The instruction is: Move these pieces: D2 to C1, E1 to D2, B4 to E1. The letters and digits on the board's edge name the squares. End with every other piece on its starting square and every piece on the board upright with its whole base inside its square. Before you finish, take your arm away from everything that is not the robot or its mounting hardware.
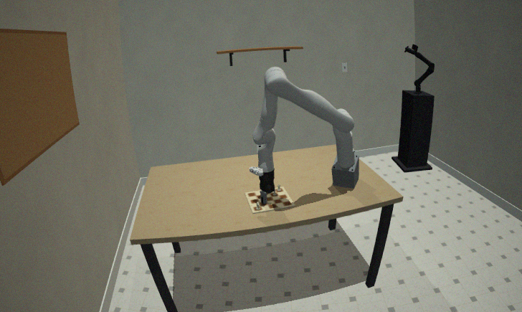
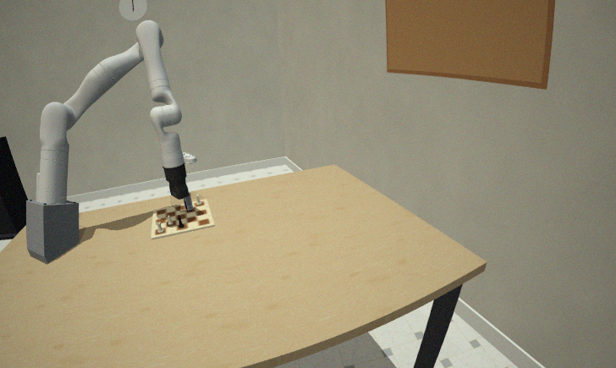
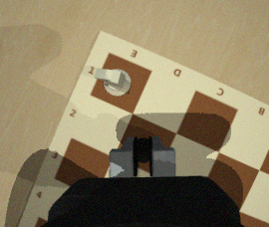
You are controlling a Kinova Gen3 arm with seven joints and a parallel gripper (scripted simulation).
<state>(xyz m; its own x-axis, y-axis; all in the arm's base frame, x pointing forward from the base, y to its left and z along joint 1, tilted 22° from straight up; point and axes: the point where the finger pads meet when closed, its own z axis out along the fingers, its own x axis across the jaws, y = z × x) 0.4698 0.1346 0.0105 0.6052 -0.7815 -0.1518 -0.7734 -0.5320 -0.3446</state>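
My hand is 30 mm past the chessboard, 40 mm to the left of it and 30 mm above it. Round my hand: white piece (30 mm ahead, 50 mm to the left, 10 mm below).
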